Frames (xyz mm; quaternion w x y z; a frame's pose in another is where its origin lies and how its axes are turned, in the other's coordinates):
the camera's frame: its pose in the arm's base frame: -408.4 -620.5 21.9 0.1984 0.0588 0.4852 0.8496
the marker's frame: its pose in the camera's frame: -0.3 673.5 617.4 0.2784 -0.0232 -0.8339 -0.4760
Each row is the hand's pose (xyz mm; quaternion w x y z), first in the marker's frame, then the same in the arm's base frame.
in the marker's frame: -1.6 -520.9 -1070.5 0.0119 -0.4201 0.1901 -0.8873
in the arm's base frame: -380.8 221.8 -80.6 0.3126 -0.3580 0.5546 -0.6830
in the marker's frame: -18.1 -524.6 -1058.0 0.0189 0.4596 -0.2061 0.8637
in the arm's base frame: -395.4 206.7 -79.6 0.3031 -0.4095 0.5534 -0.6589
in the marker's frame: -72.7 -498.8 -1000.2 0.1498 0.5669 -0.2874 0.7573
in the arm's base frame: -450.2 161.7 -35.4 0.2331 -0.5773 0.5635 -0.5431
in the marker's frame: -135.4 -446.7 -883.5 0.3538 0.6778 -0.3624 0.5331
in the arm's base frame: -514.6 78.4 60.4 0.0890 -0.7858 0.5116 -0.3360
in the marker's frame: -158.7 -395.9 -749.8 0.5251 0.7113 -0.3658 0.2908
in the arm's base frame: -539.1 -13.8 169.5 0.0681 0.9043 -0.3963 0.1432
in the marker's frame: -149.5 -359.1 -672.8 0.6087 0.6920 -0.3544 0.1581
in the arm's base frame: -532.6 -59.6 241.8 0.1640 0.9303 -0.3254 0.0422
